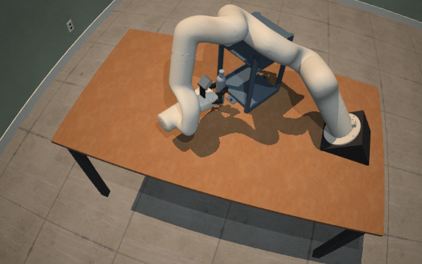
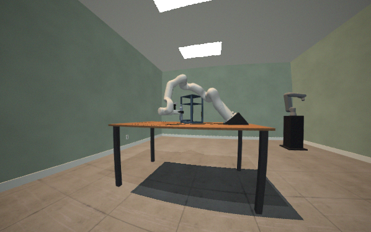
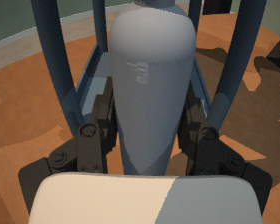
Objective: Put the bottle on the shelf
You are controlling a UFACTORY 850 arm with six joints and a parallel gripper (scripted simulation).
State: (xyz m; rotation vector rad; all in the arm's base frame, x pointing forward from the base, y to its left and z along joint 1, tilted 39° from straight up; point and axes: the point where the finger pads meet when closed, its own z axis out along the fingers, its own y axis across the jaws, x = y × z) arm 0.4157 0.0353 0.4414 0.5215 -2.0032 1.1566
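The dark blue shelving unit is 100 mm behind my hand, 170 mm to the right of it and 40 mm above it.
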